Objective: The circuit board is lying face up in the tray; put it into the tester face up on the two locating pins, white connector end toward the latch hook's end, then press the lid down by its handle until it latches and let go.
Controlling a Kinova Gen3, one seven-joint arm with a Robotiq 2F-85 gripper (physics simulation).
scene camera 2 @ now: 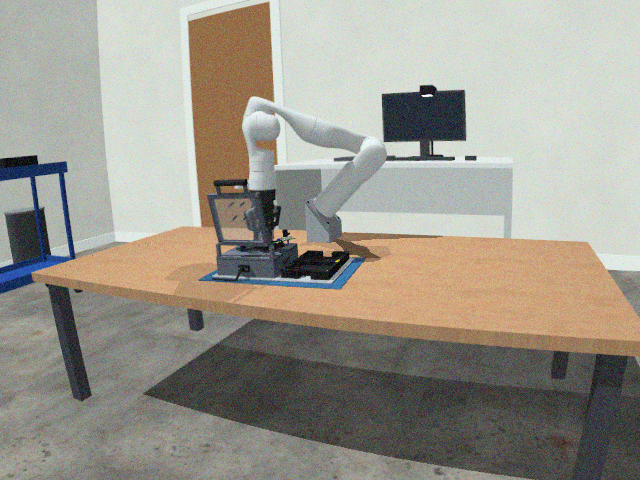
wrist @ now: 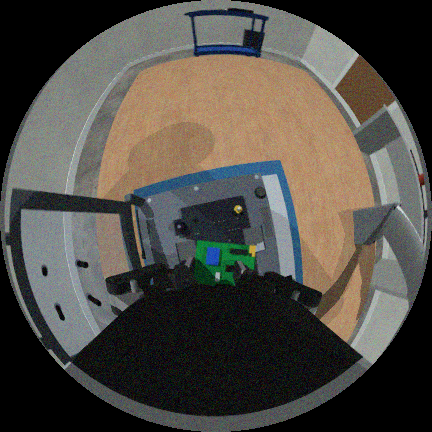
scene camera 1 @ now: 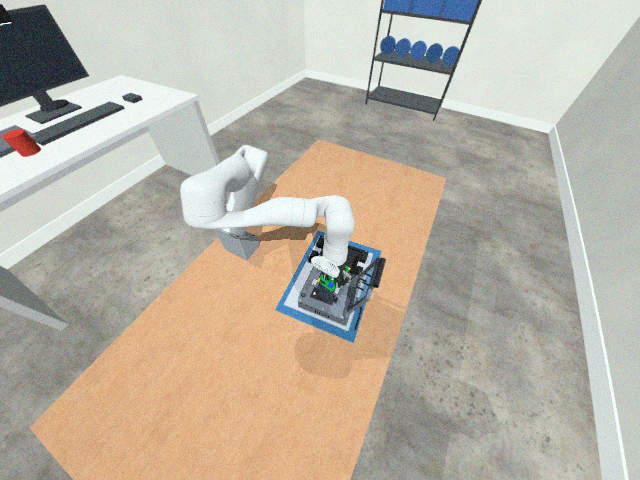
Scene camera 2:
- tester lid: 238, 218
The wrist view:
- my gripper: 213, 266
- tester lid: 68, 244
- tester plate: 222, 220
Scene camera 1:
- tester lid: 369, 279
